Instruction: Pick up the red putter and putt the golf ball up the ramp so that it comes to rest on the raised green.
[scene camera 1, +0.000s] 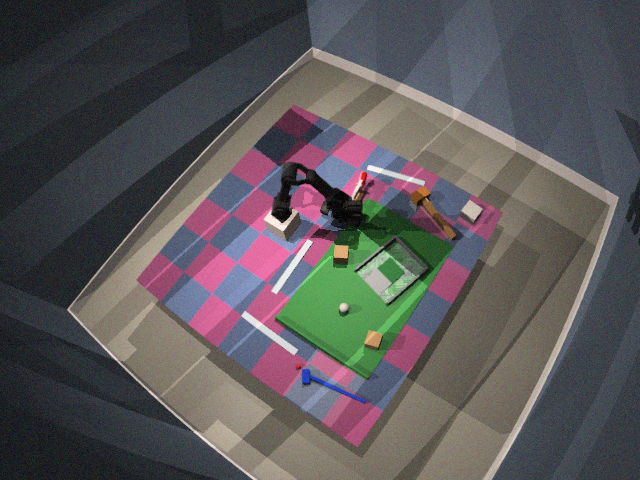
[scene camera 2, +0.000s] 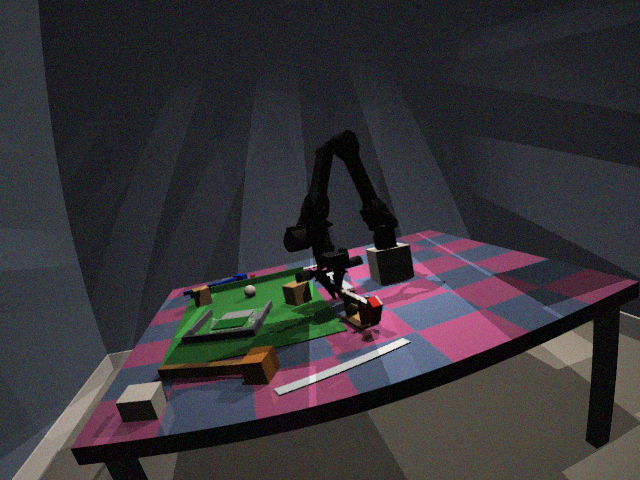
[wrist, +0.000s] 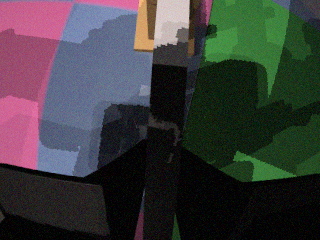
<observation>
My gripper (scene camera 2: 337, 299) carries a red putter. Also in view: a wooden mallet (scene camera 2: 260, 364), a white bar (scene camera 2: 343, 367) and a green mat (scene camera 1: 314, 310).
My gripper is seen too in the wrist view (wrist: 158, 146). The green mat shows as well in the wrist view (wrist: 247, 115). The wrist view misses the wooden mallet: it is out of frame.
</observation>
